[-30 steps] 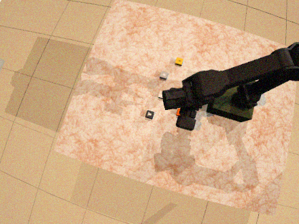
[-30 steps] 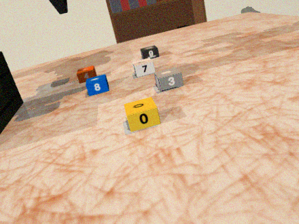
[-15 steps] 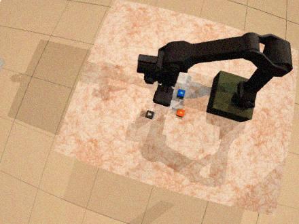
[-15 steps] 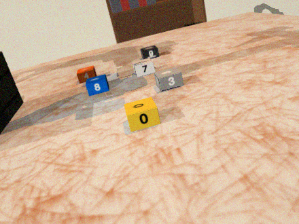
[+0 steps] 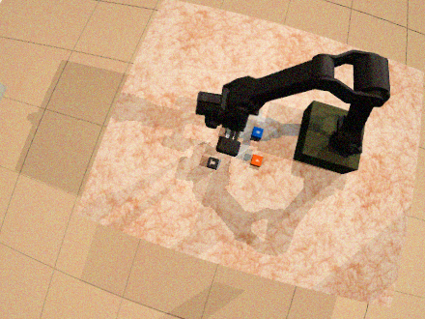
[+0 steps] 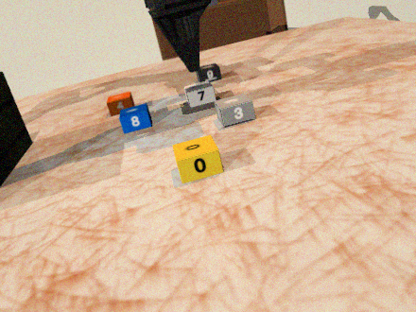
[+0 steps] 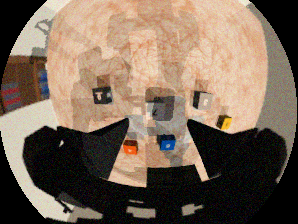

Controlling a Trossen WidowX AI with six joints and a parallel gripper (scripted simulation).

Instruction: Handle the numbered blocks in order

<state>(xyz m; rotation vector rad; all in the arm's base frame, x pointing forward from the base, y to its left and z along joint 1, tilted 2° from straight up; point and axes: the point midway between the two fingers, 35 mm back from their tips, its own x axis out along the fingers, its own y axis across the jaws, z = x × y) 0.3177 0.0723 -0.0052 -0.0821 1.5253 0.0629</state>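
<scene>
Now: the white block 4 cm below my gripper tip and 1 cm to the left of it. The rest, counted from my gripper tip: blue block: 7 cm behind, 4 cm to the right, 4 cm below; then grey block: 9 cm to the right, 4 cm below, 3 cm ahead; then black block: 11 cm to the left, 4 cm below, 2 cm ahead.
</scene>
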